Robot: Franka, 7 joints.
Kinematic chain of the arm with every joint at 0, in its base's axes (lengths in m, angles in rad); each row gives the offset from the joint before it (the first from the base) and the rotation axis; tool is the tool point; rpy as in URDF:
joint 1: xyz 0 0 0.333 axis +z
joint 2: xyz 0 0 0 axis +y
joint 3: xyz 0 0 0.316 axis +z
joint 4: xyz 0.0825 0 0 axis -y
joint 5: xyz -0.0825 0 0.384 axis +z
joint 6: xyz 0 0 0 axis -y
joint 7: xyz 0.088 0 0 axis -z
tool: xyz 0 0 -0.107 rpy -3.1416 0 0
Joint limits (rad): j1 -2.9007..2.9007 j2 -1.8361..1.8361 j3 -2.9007..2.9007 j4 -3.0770..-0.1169 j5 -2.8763..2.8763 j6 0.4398..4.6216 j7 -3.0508..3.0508
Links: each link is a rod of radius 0.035 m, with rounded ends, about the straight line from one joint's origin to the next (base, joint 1, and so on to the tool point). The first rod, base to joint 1, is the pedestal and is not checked.
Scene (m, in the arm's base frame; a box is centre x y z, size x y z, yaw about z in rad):
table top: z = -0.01
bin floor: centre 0.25 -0.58 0 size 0.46 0.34 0.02 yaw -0.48
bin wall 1: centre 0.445 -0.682 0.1 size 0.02 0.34 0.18 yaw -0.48
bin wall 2: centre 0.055 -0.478 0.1 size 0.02 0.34 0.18 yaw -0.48
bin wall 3: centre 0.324 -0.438 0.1 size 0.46 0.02 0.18 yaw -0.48
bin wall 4: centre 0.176 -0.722 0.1 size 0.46 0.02 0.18 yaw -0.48
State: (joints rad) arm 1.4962 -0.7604 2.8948 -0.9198 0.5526 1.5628 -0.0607
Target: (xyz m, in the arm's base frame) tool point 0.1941 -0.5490 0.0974
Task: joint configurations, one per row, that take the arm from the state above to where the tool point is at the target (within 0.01 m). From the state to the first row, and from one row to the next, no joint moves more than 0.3 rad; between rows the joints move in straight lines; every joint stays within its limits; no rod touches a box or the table.
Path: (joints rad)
1: 1.2144 -0.6417 2.6141 -0.9973 0.5026 1.5540 -0.0607
2: 0.9326 -0.5231 2.3333 -1.0747 0.4526 1.5452 -0.0607
3: 0.6508 -0.4044 2.0526 -1.1522 0.4026 1.5364 -0.0607
4: 0.3690 -0.2858 1.7719 -1.2297 0.3526 1.5277 -0.0607
5: 0.0872 -0.1671 1.4911 -1.3071 0.3026 1.5189 -0.0607
6: -0.1946 -0.0484 1.2104 -1.3846 0.2526 1.5101 -0.0607
7: -0.4764 0.0702 0.9296 -1.4621 0.2026 1.5013 -0.0607
8: -0.7582 0.1889 0.6489 -1.5395 0.1526 1.4925 -0.0607
9: -1.0400 0.3075 0.3682 -1.6170 0.1026 1.4837 -0.0607
10: -1.3218 0.4262 0.0874 -1.6945 0.0526 1.4749 -0.0607
11: -1.3185 0.6372 0.0826 -1.6540 0.0528 1.5676 -0.0607
12: -1.3151 0.8482 0.0778 -1.6135 0.0530 1.6602 -0.0607

